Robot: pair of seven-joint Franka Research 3 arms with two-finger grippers.
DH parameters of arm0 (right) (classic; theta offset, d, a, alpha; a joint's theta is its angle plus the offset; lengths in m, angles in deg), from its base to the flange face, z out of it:
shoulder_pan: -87.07 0.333 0 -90
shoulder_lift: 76.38 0 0 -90
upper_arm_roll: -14.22 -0.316 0.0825 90
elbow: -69.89 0 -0.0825 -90
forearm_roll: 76.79 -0.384 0 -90
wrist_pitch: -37.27 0 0.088 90
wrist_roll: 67.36 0.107 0 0
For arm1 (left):
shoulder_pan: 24.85 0.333 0 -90
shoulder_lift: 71.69 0 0 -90
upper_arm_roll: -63.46 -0.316 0.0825 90
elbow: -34.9 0 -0.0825 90
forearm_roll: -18.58 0.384 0 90
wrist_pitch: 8.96 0 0.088 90
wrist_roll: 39.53 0.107 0 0
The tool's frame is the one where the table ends.
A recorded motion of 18 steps. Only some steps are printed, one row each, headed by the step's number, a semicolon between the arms.
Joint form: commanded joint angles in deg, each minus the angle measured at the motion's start. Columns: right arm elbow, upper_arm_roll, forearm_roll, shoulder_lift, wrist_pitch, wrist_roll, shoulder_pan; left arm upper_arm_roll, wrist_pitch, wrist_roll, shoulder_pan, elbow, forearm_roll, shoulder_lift.
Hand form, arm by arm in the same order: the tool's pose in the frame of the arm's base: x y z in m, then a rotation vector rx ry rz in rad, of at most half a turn. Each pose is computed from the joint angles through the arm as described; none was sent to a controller.
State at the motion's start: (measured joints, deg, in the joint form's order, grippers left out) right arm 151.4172 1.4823 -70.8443 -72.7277 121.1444 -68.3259 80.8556; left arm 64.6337 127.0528 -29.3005 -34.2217 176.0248 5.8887 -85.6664
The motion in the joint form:
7: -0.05 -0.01 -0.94 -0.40 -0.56 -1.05 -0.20; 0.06 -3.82 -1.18 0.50 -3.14 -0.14 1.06
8: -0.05 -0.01 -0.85 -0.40 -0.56 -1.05 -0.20; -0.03 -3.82 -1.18 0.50 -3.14 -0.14 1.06
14: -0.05 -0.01 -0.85 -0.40 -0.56 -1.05 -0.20; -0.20 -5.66 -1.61 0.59 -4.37 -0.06 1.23
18: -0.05 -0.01 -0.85 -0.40 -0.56 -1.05 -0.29; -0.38 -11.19 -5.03 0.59 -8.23 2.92 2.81
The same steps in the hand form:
7: 0.5581 0.0475 0.6532 3.0591 0.2089 -0.0315; 0.4642 -0.0874 0.4114 2.9510 -0.2866 0.1822
8: 0.5581 0.0473 0.6532 3.0576 0.2085 -0.0314; 0.4644 -0.0867 0.4115 2.9510 -0.2843 0.1824
14: 0.5581 0.0473 0.6532 3.0576 0.2085 -0.0314; 0.4670 -0.0859 0.4169 2.9500 -0.2743 0.1616
18: 0.5582 0.0464 0.6532 3.0578 0.2061 -0.0315; 0.4759 -0.0869 0.4256 2.9888 -0.2455 0.0730

